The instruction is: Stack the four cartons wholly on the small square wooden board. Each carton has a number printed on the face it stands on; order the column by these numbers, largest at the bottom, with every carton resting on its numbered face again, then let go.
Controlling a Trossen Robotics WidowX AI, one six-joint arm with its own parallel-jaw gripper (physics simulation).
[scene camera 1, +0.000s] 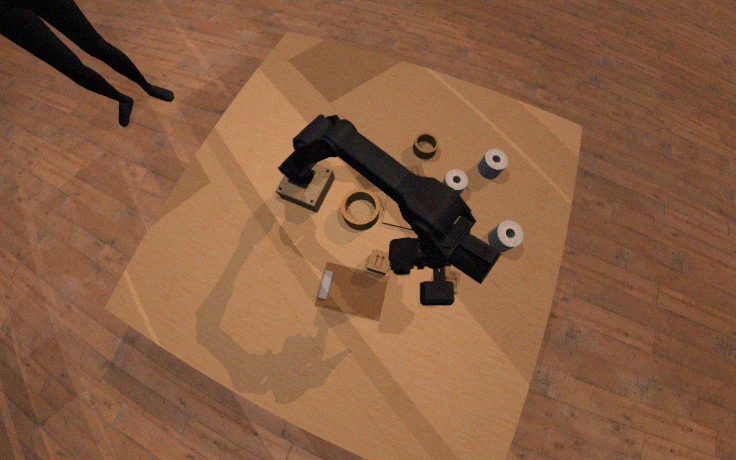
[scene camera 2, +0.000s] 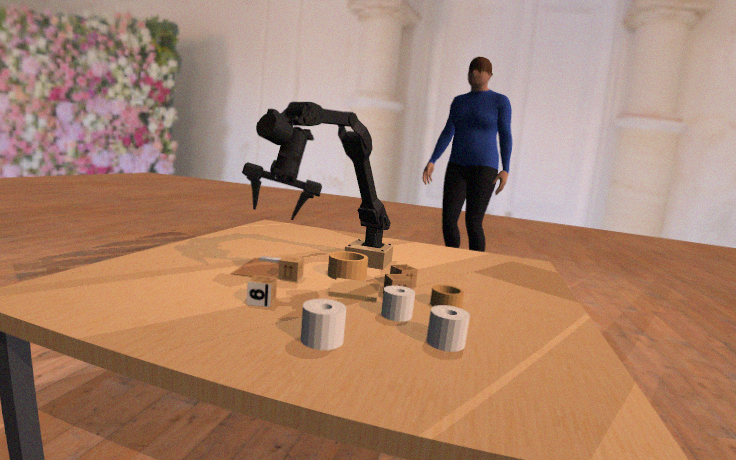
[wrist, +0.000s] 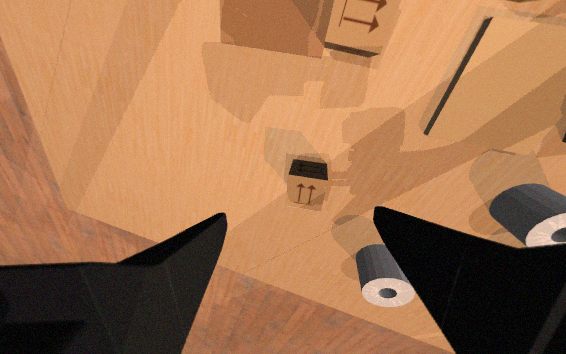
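Pixels of known places: gripper, between the fingertips: (scene camera 1: pixel 434 271) (scene camera 2: pixel 273 214) (wrist: pixel 300 216); arm's base, origin of its link: (scene camera 1: pixel 301 176) (scene camera 2: pixel 373 245).
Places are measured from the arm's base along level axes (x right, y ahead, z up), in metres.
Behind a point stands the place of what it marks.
My gripper (scene camera 1: pixel 420 273) @(z 0.134, x 0.140, y 0.448 m) (scene camera 2: pixel 274 213) @(z 0.134, x 0.140, y 0.448 m) (wrist: pixel 300 216) @(z 0.134, x 0.140, y 0.448 m) is open and empty, high above the table. One carton (scene camera 2: pixel 260 292) @(z -0.025, x 0.109, y 0.546 m) (wrist: pixel 306 192) @(z -0.003, x 0.119, y 0.518 m) stands below it, with a black 6, turned sideways, on its white side face toward scene camera 2; it is mostly hidden under the gripper in scene camera 1. A second carton (scene camera 1: pixel 378 261) @(z -0.003, x 0.146, y 0.318 m) (scene camera 2: pixel 290 269) @(z -0.024, x 0.134, y 0.346 m) (wrist: pixel 362 17) @(z -0.003, x 0.143, y 0.324 m) stands at a corner of a brown sheet. Two more cartons (scene camera 2: pixel 409 275) @(z -0.019, x -0.167, y 0.227 m) (scene camera 2: pixel 397 279) @(z -0.003, x -0.154, y 0.337 m) stand close together; the arm mostly hides them in scene camera 1. The square wooden board (scene camera 2: pixel 350 292) @(z -0.045, x -0.047, y 0.377 m) (wrist: pixel 500 85) @(z -0.045, x -0.028, y 0.325 m) carries no carton. Other cartons' numbers are hidden.
The brown sheet (scene camera 1: pixel 352 295) @(z -0.055, x 0.258, y 0.286 m) (scene camera 2: pixel 252 267) @(z -0.055, x 0.276, y 0.299 m) (wrist: pixel 270 25) @(z -0.055, x 0.236, y 0.349 m) has a pale strip. A large ring (scene camera 1: pixel 360 224) @(z 0.001, x 0.069, y 0.230 m) (scene camera 2: pixel 347 269) @(z -0.022, x 0.002, y 0.260 m) is near the arm's base, a small ring (scene camera 1: pixel 425 155) @(z -0.033, x -0.242, y 0.321 m) (scene camera 2: pixel 447 298) @(z -0.026, x -0.283, y 0.348 m) farther off. Three white rolls (scene camera 1: pixel 505 237) @(z 0.011, x -0.058, y 0.627 m) (scene camera 1: pixel 456 179) @(z -0.018, x -0.191, y 0.441 m) (scene camera 1: pixel 492 165) @(z 0.009, x -0.271, y 0.529 m) stand upright. A person (scene camera 2: pixel 476 130) stands behind.
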